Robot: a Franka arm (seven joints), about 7 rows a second.
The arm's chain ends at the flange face. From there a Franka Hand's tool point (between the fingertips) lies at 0.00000 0.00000 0.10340 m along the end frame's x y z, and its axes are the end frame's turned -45 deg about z.
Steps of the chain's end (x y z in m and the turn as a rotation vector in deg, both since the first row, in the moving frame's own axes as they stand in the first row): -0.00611 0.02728 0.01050 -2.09 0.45 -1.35; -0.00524 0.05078 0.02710 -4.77 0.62 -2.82; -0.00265 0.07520 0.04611 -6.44 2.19 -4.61; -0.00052 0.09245 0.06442 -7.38 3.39 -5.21; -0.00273 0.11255 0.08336 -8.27 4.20 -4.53; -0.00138 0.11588 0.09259 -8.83 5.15 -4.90; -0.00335 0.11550 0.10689 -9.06 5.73 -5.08; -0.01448 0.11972 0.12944 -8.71 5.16 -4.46
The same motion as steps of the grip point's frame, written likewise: -0.02566 0.01823 0.01043 -1.80 -1.16 -1.35; -0.04473 0.03920 0.02674 -3.81 -2.93 -2.82; -0.06001 0.06249 0.04538 -6.10 -3.01 -4.61; -0.07018 0.07891 0.06338 -7.62 -2.82 -5.21; -0.08605 0.09369 0.08201 -8.82 -2.88 -4.53; -0.08682 0.09889 0.09095 -9.89 -2.60 -4.90; -0.08743 0.09823 0.10509 -10.46 -2.35 -5.08; -0.09871 0.09218 0.12783 -9.81 -2.51 -4.46
